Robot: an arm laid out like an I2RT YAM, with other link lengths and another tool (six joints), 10 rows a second.
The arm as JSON. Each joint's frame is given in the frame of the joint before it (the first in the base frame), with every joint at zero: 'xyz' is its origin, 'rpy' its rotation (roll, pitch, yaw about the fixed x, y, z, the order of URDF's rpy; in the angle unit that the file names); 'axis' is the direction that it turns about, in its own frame. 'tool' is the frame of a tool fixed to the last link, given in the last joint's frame.
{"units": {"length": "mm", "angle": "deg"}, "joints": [
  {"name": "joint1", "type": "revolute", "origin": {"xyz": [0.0, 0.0, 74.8], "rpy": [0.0, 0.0, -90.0]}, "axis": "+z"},
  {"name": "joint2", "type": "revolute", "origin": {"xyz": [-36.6, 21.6, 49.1], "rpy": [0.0, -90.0, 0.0]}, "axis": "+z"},
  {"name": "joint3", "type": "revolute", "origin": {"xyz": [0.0, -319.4, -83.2], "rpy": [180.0, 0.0, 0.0]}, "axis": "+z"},
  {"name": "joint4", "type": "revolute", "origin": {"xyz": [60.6, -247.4, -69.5], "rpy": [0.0, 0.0, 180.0]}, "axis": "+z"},
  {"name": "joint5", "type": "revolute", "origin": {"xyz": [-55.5, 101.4, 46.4], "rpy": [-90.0, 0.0, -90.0]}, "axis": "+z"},
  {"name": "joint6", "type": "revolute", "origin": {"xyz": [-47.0, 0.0, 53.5], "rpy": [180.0, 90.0, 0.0]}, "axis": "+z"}
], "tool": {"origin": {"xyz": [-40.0, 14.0, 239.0], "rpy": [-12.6, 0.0, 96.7]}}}
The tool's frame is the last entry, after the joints.
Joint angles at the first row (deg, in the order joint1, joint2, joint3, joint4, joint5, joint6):
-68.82 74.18 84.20 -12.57 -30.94 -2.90
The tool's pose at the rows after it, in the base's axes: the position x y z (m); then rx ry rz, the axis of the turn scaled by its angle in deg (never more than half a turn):
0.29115, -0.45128, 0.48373, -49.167, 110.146, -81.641
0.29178, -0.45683, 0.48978, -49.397, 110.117, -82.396
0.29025, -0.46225, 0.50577, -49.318, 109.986, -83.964
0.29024, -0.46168, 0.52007, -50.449, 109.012, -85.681
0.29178, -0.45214, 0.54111, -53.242, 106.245, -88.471
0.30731, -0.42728, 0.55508, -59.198, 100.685, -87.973
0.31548, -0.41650, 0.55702, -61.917, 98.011, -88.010
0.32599, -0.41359, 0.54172, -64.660, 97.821, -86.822
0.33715, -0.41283, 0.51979, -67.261, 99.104, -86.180
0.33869, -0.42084, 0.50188, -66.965, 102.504, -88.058
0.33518, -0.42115, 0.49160, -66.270, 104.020, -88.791
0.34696, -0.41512, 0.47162, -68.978, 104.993, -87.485
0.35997, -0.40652, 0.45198, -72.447, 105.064, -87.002
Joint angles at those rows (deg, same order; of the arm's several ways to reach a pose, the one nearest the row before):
-68.82 75.06 85.16 -12.48 -30.67 -3.25
-68.82 76.11 86.92 -12.92 -30.41 -3.69
-68.82 77.34 90.51 -14.49 -29.71 -4.13
-68.82 77.78 92.71 -15.20 -29.88 -5.10
-68.82 77.26 94.12 -14.94 -31.19 -6.76
-68.82 76.91 94.92 -14.42 -36.80 -8.17
-68.47 76.47 93.79 -12.84 -38.93 -8.96
-67.33 76.73 92.47 -13.01 -39.38 -11.07
-65.04 76.64 90.45 -13.71 -37.36 -14.14
-62.41 75.68 87.29 -12.93 -31.57 -16.26
-61.61 74.27 84.39 -11.78 -29.27 -16.61
-59.16 74.18 82.80 -12.57 -27.43 -18.71
-56.43 73.74 80.16 -12.04 -25.59 -21.26

